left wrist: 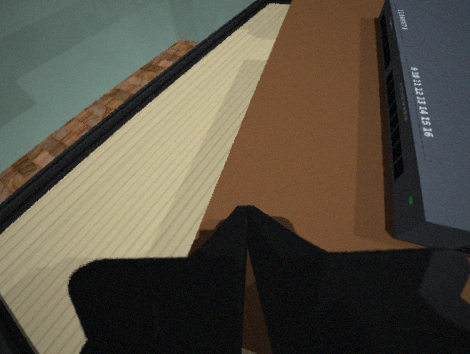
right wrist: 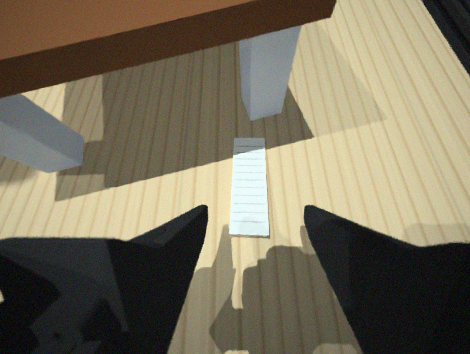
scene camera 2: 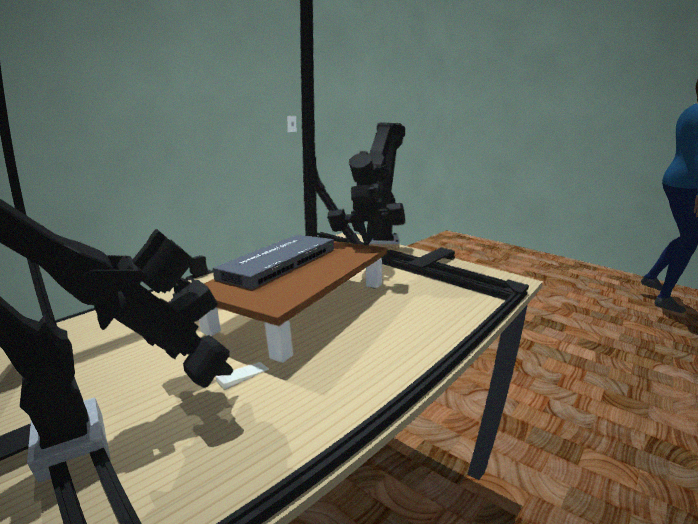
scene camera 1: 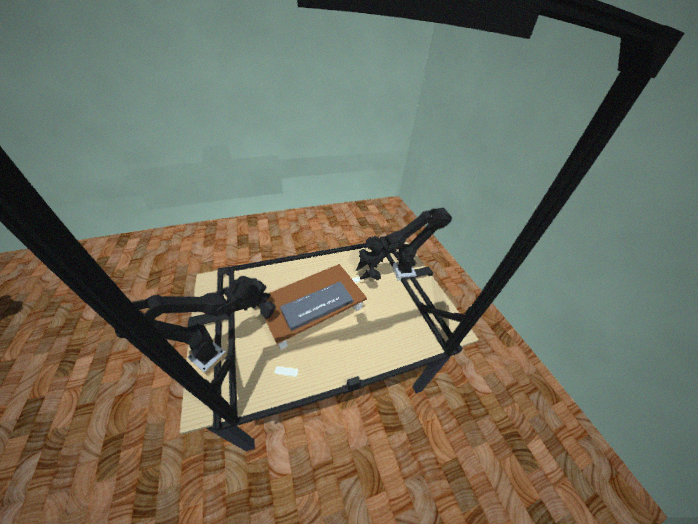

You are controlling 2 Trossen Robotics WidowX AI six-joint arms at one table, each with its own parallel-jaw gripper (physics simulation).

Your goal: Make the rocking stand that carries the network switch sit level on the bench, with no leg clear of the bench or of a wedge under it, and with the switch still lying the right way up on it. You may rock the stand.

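Frame: origin at the left arm's base, x ahead, y left, z up, level; metres.
Where they show: left gripper, fingertip midpoint: (left wrist: 244, 213) (scene camera 2: 366, 244) (scene camera 1: 269, 295); right gripper, fingertip midpoint: (right wrist: 255, 212) (scene camera 1: 358, 274); left arm's base at its link origin: (scene camera 2: 383, 237) (scene camera 1: 206, 354); right arm's base at its link origin: (scene camera 2: 63, 427) (scene camera 1: 404, 268).
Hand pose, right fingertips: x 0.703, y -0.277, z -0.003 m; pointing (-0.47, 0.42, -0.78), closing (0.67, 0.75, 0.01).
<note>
Things, the pixels of their top centre, and the offset from my right fingertips. Level surfaces: height alone.
- grey network switch at its top centre: (scene camera 2: 277, 250) (scene camera 1: 317, 302) 0.308 m back, 0.031 m left, 0.089 m up
- pale leg at its top centre: (scene camera 2: 276, 316) 0.076 m back, 0.079 m left, 0.050 m up
- second white wedge at its top centre: (scene camera 1: 286, 370) 0.570 m back, 0.008 m right, 0.029 m down
- wooden bench at its surface level: 0.041 m down
The brown stand (scene camera 1: 349, 282) (scene camera 2: 315, 287) (left wrist: 300, 125) (right wrist: 150, 30) carries the grey network switch (scene camera 1: 318, 304) (scene camera 2: 270, 262) (left wrist: 445, 100), lying flat, lettering up. A pale leg (scene camera 2: 279, 341) (right wrist: 265, 75) stands near a white wedge (scene camera 2: 242, 373) (right wrist: 249, 195), whose thin end points at it, apart from it. Whether any leg is clear of the bench is hard to tell. A second white wedge (scene camera 1: 286, 371) lies apart from the stand. My left gripper (scene camera 1: 269, 315) (left wrist: 244, 213) is shut and empty, fingertips at the board's end; contact is unclear. My right gripper (right wrist: 255, 212) (scene camera 2: 225, 373) is open, above the first wedge's thick end.
The wooden bench (scene camera 1: 394, 327) (scene camera 2: 394, 338) has a black frame rail (scene camera 1: 304, 403) (scene camera 2: 360, 420) along its edges. Another leg (right wrist: 45, 140) shows at the left of the right wrist view. A person (scene camera 2: 679, 169) stands at the far right in scene camera 2.
</note>
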